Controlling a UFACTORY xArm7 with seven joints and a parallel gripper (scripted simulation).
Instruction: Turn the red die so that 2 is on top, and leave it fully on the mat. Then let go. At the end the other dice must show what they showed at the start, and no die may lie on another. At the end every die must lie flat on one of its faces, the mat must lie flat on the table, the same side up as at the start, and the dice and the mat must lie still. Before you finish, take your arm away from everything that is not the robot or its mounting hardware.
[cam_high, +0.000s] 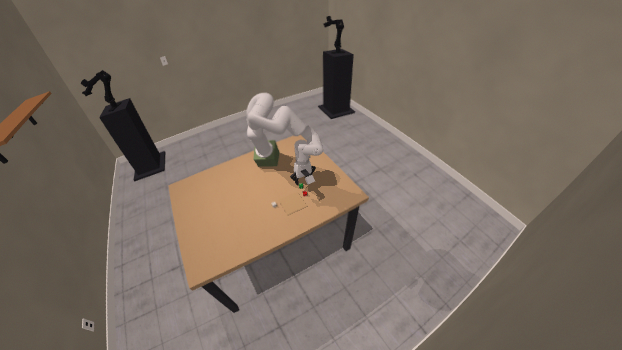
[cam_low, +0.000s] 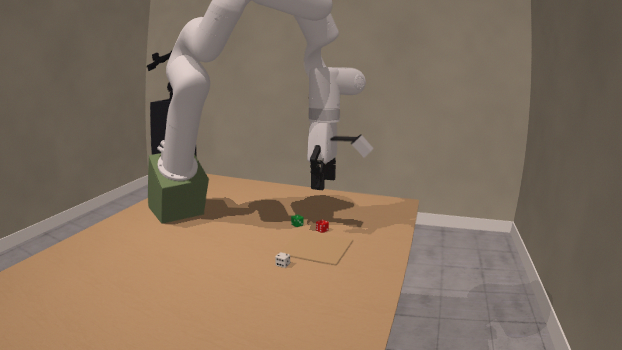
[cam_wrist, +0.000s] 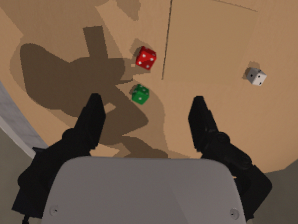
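Right now my hand is 120 mm above the red die. The rest, counted from my hand: tan mat (30 mm ahead, 100 mm to the right, 140 mm below); green die (70 mm behind, 10 mm to the left, 120 mm below); white die (210 mm to the right, 120 mm below).
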